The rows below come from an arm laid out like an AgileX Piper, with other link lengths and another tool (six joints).
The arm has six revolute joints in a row. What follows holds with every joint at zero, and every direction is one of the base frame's.
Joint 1 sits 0.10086 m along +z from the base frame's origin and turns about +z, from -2.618 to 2.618 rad.
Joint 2 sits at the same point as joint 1 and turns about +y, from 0 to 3.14 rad.
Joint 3 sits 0.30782 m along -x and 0.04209 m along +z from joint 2 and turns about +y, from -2.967 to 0 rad.
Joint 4 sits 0.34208 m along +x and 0.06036 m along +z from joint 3 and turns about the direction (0.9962, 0, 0.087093), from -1.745 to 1.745 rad.
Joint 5 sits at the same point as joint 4 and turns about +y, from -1.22 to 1.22 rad.
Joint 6 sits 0.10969 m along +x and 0.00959 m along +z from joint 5 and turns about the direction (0.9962, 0, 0.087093), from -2.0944 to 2.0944 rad.
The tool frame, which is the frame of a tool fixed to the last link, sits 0.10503 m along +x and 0.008 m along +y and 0.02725 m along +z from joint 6; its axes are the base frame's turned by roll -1.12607, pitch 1.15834 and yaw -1.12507 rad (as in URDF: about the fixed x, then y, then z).
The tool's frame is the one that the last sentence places.
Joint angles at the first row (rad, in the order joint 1, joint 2, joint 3, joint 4, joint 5, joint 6):
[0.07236, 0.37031, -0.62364, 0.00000, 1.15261, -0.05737]
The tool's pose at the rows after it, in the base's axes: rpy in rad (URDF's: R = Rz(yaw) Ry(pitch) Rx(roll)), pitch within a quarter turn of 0, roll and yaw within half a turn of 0; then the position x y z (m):
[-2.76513 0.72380 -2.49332 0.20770 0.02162 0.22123]
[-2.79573 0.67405 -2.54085 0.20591 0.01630 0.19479]
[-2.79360 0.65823 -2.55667 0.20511 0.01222 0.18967]
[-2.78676 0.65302 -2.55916 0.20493 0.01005 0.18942]
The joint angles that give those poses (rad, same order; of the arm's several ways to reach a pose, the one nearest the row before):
[0.07237, 0.36872, -0.55488, -0.01189, 1.12913, -0.04434]
[0.07241, 0.36874, -0.49962, -0.03671, 1.12912, -0.01609]
[0.07242, 0.36873, -0.48985, -0.05632, 1.13294, 0.00007]
[0.07240, 0.36871, -0.48984, -0.06709, 1.13514, 0.00544]

